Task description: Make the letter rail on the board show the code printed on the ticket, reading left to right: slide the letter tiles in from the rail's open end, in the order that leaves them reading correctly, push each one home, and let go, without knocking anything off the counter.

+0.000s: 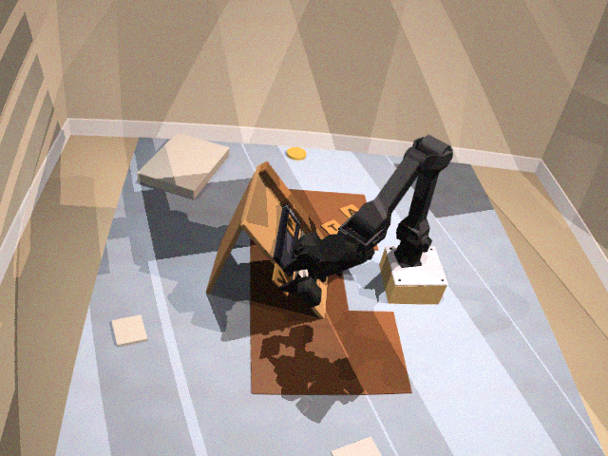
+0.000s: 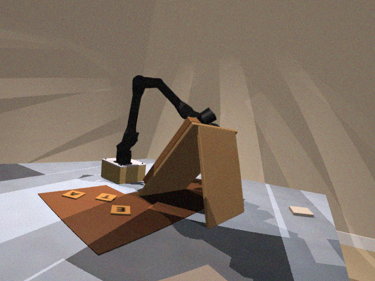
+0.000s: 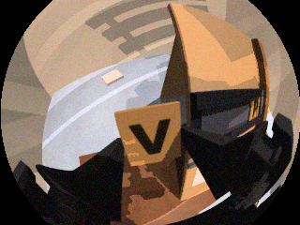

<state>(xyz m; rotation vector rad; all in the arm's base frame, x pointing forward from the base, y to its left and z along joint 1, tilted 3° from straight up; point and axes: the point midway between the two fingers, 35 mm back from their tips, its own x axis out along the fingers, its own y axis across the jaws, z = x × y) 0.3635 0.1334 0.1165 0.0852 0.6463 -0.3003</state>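
The white ticket lies 9 cm behind my gripper tip, 8 cm to the right of it and 8 cm below it. Also, from my gripper tip: orange letter tile right at my gripper tip; then brown mat 19 cm behind, 15 cm to the right, 16 cm below; then pale square 36 cm ahead, 16 cm below.
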